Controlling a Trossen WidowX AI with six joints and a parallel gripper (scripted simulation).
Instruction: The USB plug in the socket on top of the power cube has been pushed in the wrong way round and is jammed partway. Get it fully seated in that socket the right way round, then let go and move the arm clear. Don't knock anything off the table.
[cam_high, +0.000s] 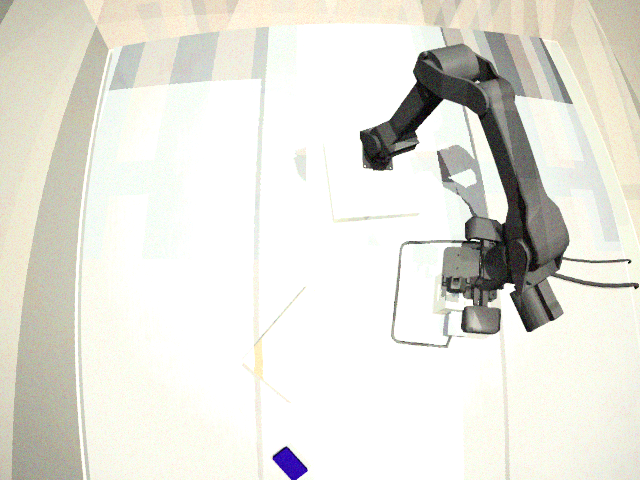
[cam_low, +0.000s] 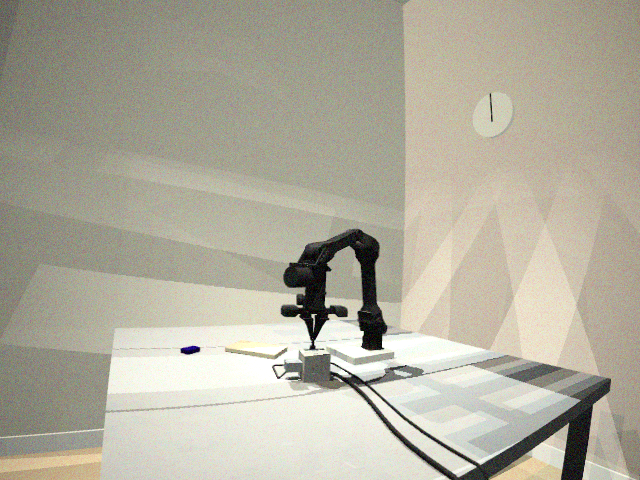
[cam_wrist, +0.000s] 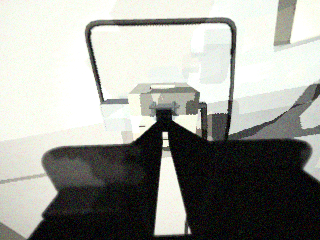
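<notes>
The dark USB plug is 2 cm below my gripper tip. Round my gripper tip: flat tan board (10 cm ahead, 28 cm to the right, 10 cm below); blue block (33 cm ahead, 30 cm to the right, 10 cm below).
</notes>
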